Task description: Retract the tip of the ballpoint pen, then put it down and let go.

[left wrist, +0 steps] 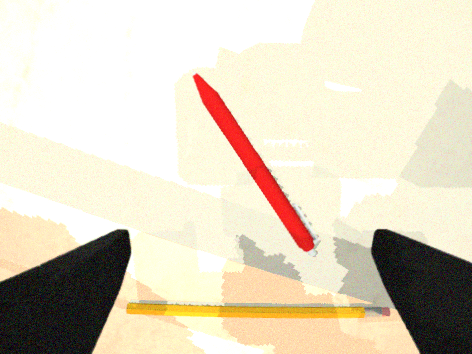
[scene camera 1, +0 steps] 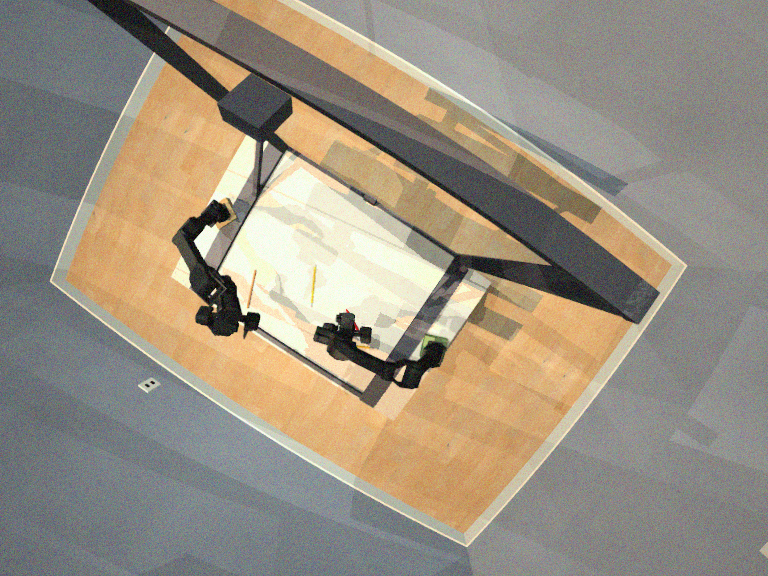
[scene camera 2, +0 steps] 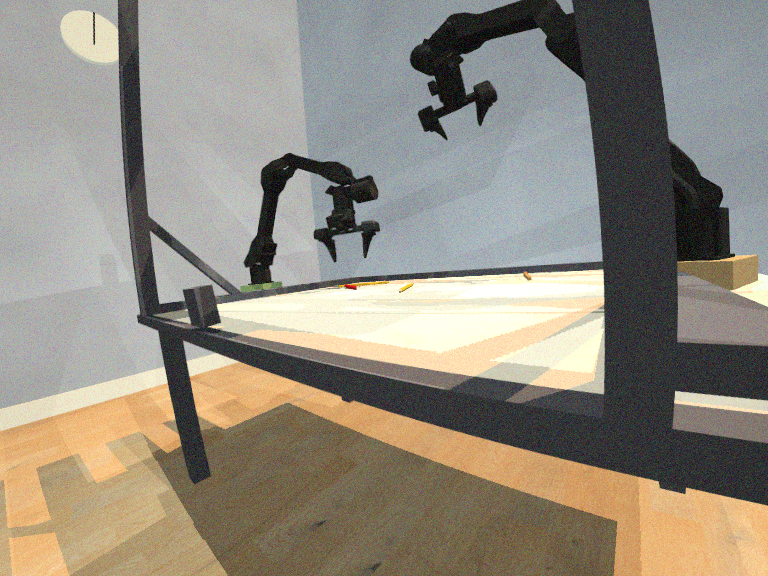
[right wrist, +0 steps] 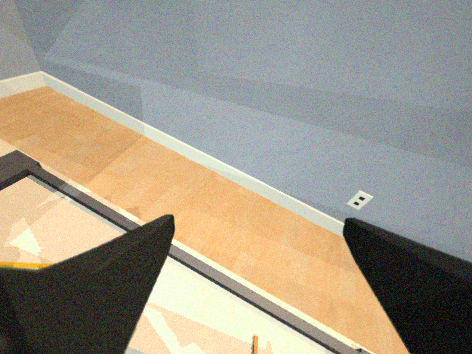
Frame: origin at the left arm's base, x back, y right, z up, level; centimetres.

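Seen in the pictures: left gripper, fingertip midpoint: [left wrist: 252, 241] [scene camera 2: 350, 260]; right gripper, fingertip midpoint: [scene camera 1: 230, 336] [scene camera 2: 463, 132] [right wrist: 258, 224]; left arm's base at its link origin: [scene camera 1: 434, 349] [scene camera 2: 261, 283]; right arm's base at its link origin: [scene camera 1: 221, 213] [scene camera 2: 695, 259].
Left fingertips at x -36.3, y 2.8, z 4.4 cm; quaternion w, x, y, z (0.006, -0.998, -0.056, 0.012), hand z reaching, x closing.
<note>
Offsets run from my left fingertips to a thing's top centre.
The red ballpoint pen @[dy +0.5, dx +0.6, dz -7.1 cm] [scene camera 1: 356, 326] [scene camera 2: 351, 287] [left wrist: 255, 167] lies on the table. In the left wrist view it slants from upper left to lower right, its pointed end at the upper left, its clip and a small pale button at the lower right end. No separate nib shows. My left gripper [scene camera 2: 350, 259] [left wrist: 252, 241] is open and empty, above the table, pointing down; the pen's button end lies between the fingertips as seen in the left wrist view. My right gripper [scene camera 2: 462, 131] [right wrist: 258, 224] is open and empty, high over the table's edge.
A yellow pencil @[dy -10.0, dx +2.0, dz -7.6 cm] [left wrist: 245, 311] [scene camera 1: 363, 346] lies beside the pen, below it in the left wrist view. Another yellow pencil @[dy +12.5, dx -19.5, dz -7.4 cm] [scene camera 1: 313, 285] [scene camera 2: 406, 287] and an orange pencil @[dy +4.8, dx -46.6, dz -7.6 cm] [scene camera 1: 251, 288] [scene camera 2: 527, 275] [right wrist: 255, 345] lie farther off. A dark frame post [scene camera 2: 632, 186] stands at the right.
</note>
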